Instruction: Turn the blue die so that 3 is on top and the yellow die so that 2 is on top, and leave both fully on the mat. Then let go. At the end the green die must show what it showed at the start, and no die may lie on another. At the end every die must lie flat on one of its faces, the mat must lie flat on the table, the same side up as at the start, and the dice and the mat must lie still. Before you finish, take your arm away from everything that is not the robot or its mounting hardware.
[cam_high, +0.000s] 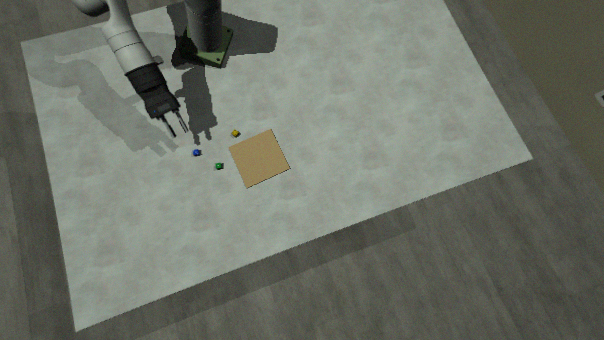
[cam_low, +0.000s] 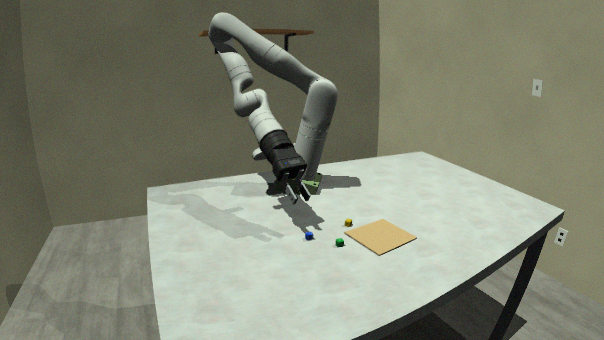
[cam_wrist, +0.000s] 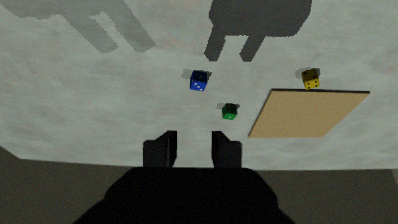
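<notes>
My gripper is now 100 mm above the blue die and 40 mm short of it. From my hand the other things lie so: yellow die (130 mm to the left, 100 mm below, 50 mm ahead); tan mat (150 mm to the left, 150 mm ahead, 100 mm below); green die (110 mm ahead, 100 mm below, 40 mm to the left).
</notes>
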